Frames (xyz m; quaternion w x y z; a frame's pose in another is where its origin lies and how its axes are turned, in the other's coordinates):
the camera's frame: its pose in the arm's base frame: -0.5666 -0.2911 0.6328 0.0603 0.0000 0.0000 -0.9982
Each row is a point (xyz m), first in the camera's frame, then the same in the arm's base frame.
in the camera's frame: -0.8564 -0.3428 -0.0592
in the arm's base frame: 0.2423 0.1523 0.5736
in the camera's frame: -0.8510 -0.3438 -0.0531
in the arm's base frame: 0.2368 0.1526 0.5797
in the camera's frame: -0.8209 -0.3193 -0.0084
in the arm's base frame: 0.2099 0.1247 0.6244
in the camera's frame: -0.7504 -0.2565 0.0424
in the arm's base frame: 0.1475 0.0539 0.6752
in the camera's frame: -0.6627 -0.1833 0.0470
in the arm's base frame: 0.0692 -0.0294 0.6798
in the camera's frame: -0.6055 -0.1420 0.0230
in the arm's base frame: 0.0174 -0.0772 0.6558
